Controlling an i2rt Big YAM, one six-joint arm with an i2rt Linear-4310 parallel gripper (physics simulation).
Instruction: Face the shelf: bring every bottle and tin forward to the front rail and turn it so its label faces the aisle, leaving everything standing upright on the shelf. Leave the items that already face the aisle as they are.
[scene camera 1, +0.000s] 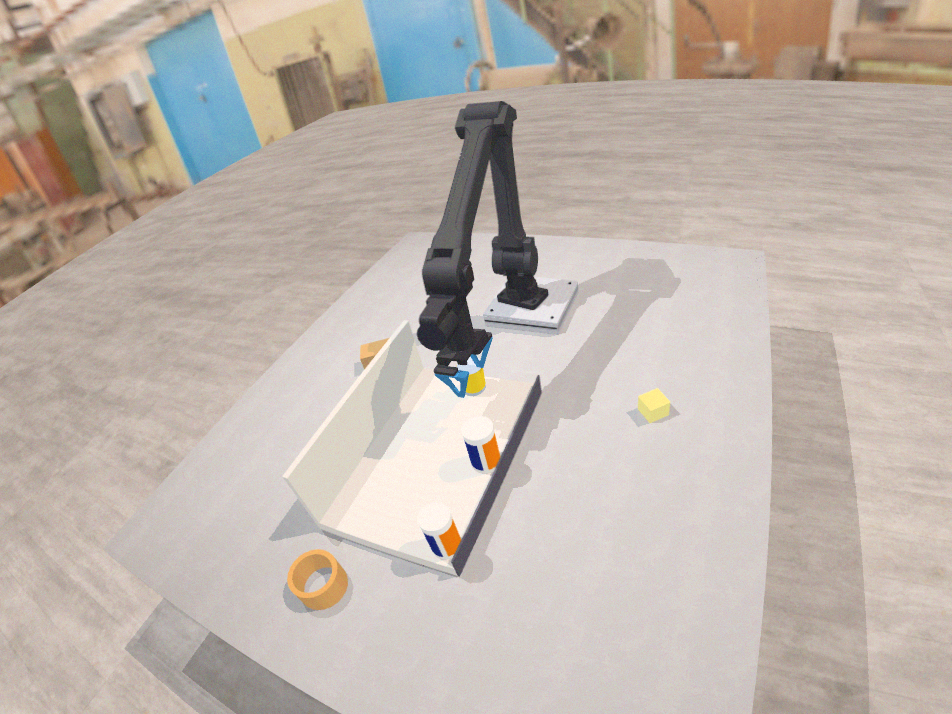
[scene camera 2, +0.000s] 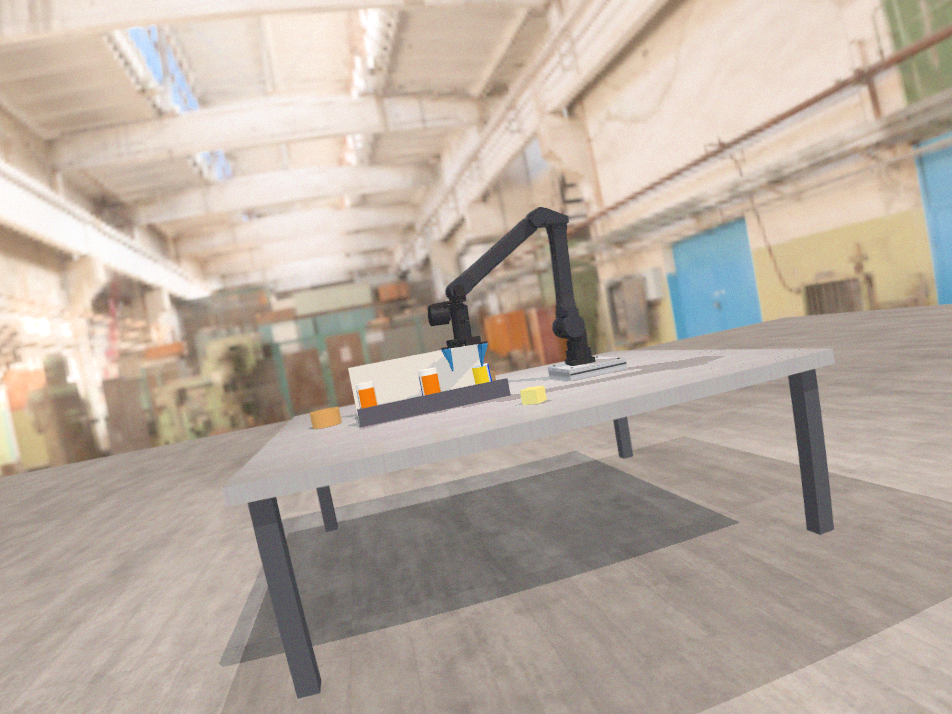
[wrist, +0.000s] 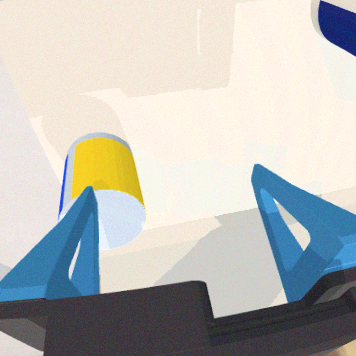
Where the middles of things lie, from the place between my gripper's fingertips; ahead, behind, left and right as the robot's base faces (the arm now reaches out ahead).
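The yellow tin (wrist: 103, 160) is here, and my hand is 40 mm to the left of it, 30 mm above it and 40 mm past it. Counting from my hand, there's the cream shelf (scene camera 1: 393, 444), 10 mm to the right, 20 mm below and 140 mm ahead. The shelf tray (scene camera 1: 419, 457) is 90 mm below my hand and 140 mm ahead of it, and the dark rail (scene camera 2: 377, 414) is 140 mm to the left of my hand, 80 mm below it and 110 mm ahead of it.
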